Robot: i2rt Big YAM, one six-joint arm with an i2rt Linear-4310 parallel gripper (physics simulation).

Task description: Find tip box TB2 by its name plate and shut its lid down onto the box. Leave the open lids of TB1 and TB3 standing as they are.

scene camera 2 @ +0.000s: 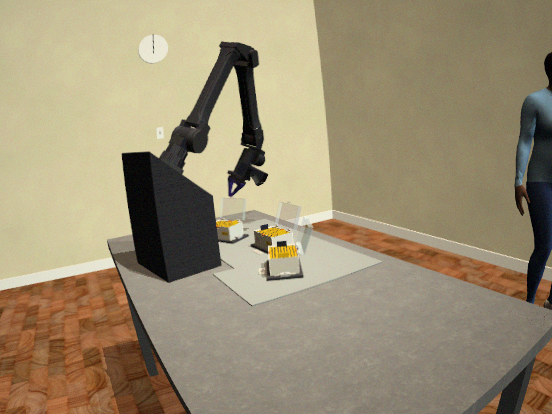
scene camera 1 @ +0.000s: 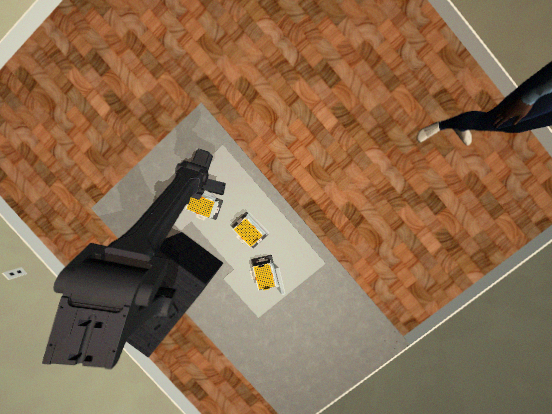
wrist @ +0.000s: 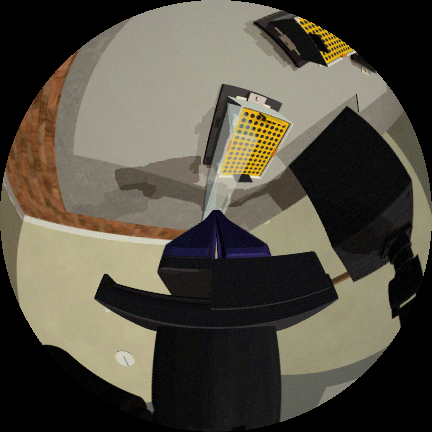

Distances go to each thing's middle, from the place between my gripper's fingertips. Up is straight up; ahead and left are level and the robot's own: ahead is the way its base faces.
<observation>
I see my gripper 90 mm above the yellow tip rack [wrist: 268, 130], 60 mm to the left of it and 50 mm past it.
</observation>
